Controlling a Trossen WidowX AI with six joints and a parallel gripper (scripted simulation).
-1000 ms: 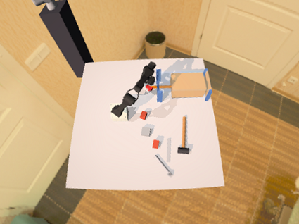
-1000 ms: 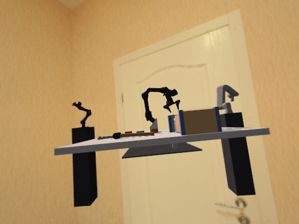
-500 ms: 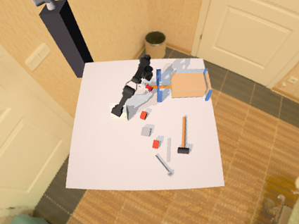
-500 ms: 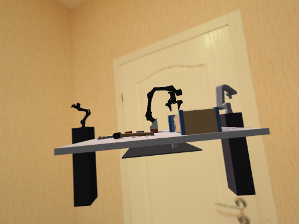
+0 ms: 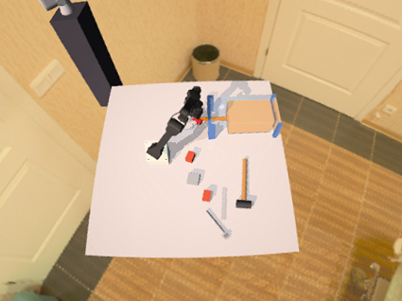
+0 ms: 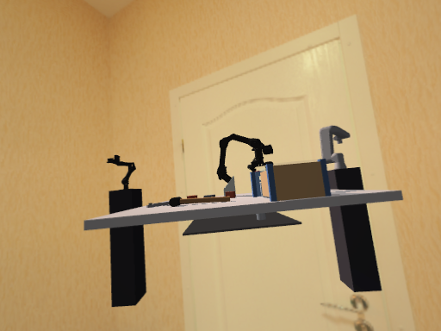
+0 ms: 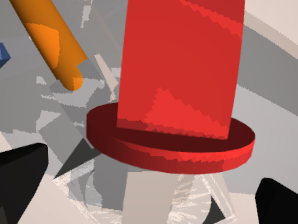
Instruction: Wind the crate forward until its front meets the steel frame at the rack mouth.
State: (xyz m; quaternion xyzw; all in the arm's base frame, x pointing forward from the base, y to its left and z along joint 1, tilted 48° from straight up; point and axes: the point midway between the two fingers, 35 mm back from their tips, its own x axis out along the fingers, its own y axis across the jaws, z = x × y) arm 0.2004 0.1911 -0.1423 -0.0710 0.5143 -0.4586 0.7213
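Now: gripper tip 20 mm above the winch handle, 10 mm to the left of it and 10 mm short of it. Also, from my gripper tip: red knob (50 mm ahead, 30 mm to the right, 10 mm above); then blue frame (120 mm ahead, 40 mm to the left, 20 mm below); then white winch (100 mm below, 60 mm behind, 20 mm to the left).
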